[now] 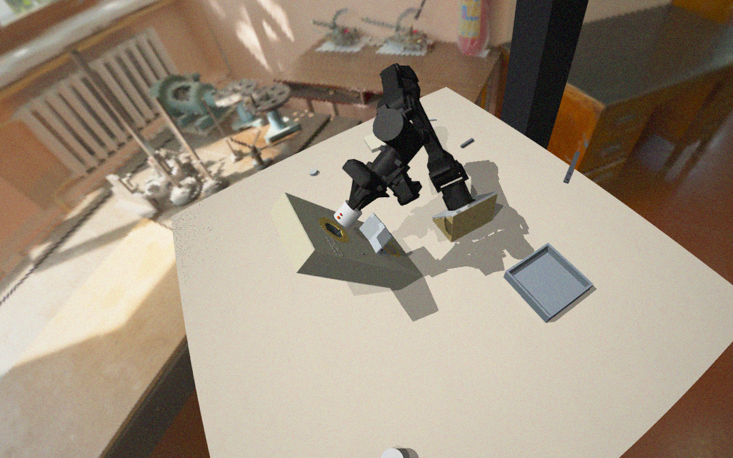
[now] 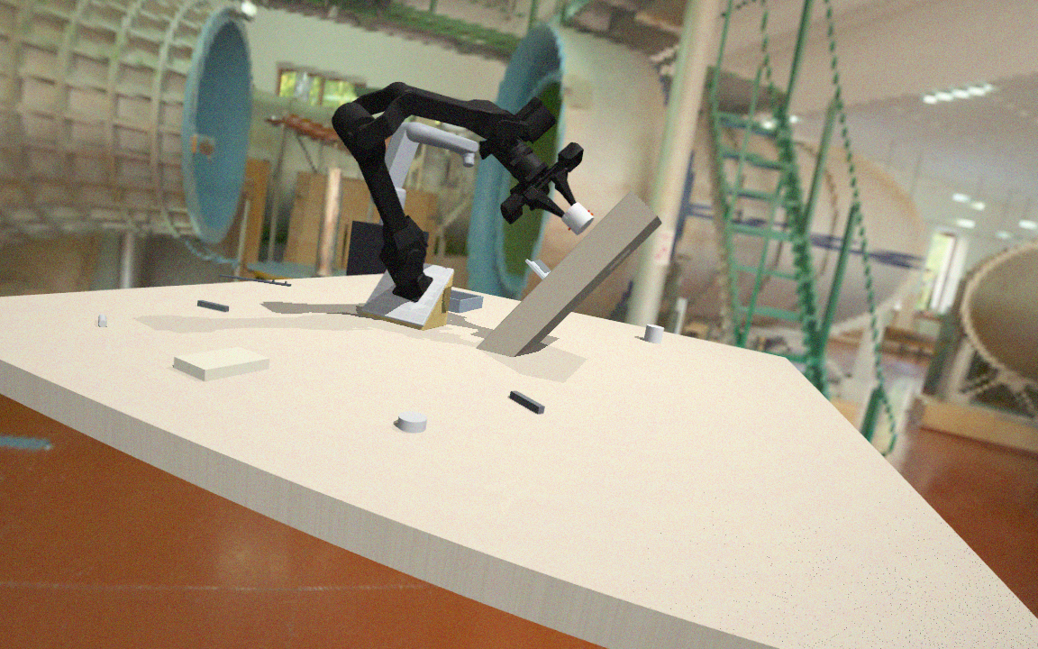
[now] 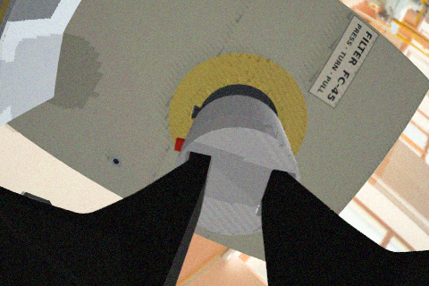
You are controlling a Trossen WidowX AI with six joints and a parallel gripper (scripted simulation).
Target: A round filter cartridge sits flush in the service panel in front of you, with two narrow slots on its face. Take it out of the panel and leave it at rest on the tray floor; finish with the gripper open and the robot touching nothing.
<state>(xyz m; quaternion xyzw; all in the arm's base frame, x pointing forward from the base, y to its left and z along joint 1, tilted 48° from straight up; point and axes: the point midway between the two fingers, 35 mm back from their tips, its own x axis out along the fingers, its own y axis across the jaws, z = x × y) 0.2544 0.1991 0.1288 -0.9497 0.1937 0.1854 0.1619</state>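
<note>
Right now the grey service panel is 11 cm below my gripper tip and 2 cm ahead of it. The rest, counted from my gripper tip: round filter cartridge: 1 cm below, 1 cm ahead; then grey tray: 39 cm behind, 26 cm below, 24 cm to the left; then flat cream block: 52 cm to the right, 26 cm below, 22 cm behind.
</note>
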